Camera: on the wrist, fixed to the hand. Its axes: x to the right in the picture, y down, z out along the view.
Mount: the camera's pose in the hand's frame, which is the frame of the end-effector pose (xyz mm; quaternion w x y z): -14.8 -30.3 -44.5 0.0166 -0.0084 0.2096 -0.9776
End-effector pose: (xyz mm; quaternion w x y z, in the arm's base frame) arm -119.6 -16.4 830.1 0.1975 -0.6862 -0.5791 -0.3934
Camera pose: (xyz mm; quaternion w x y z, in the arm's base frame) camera -162.5 -50.6 840.4 0.2657 -0.6355 0.6357 0.3483
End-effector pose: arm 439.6 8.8 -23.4 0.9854 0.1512 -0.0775 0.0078
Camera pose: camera 432.8 -6.7 -76.6 0.0415 0.0684 0.3530 -0.9322
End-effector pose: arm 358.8 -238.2 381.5 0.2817 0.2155 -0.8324 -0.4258
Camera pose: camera 402.5 -272.0 373.4 0.2353 -0.9042 -0.2595 0.2443
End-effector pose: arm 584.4 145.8 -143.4 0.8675 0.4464 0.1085 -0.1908
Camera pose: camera 557.3 169.6 -186.0 0.1911 0.0660 -0.6216 0.7568
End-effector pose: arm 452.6 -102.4 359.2 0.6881 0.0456 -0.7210 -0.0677
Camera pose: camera 496.9 -131.5 341.7 0.0967 0.7140 0.1774 -0.6703
